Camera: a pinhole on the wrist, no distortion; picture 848 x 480 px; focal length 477.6 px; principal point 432.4 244.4 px. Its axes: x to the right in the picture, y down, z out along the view. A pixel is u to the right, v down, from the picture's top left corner.
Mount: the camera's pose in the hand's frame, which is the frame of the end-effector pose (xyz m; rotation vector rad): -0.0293 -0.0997 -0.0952 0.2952 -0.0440 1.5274
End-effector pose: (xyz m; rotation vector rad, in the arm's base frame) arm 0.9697 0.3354 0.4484 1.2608 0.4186 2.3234
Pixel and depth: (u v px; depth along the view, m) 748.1 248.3 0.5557
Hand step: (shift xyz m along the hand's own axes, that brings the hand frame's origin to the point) 0.0708 0.1383 0.5189
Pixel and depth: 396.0 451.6 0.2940
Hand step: -0.1106 -0.1834 0.2041
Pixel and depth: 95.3 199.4 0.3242
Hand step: 0.0397 -0.3939 0.1638
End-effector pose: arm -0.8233 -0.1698 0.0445 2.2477 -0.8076 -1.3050
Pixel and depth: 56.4 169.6 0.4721
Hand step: 0.0983 -0.5660 0.2691
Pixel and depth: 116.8 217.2 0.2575
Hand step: 0.0166 -0.3219 0.1146
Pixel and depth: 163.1 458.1 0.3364
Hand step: -0.1351 -0.3555 0.2133
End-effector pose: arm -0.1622 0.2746 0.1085 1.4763 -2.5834 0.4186
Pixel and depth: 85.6 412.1 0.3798
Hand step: -0.1157 -0.4493 0.2341
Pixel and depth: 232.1 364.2 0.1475
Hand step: -0.0460 -0.1915 0.0399
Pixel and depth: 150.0 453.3 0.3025
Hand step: -0.1218 -0.3379 0.1799
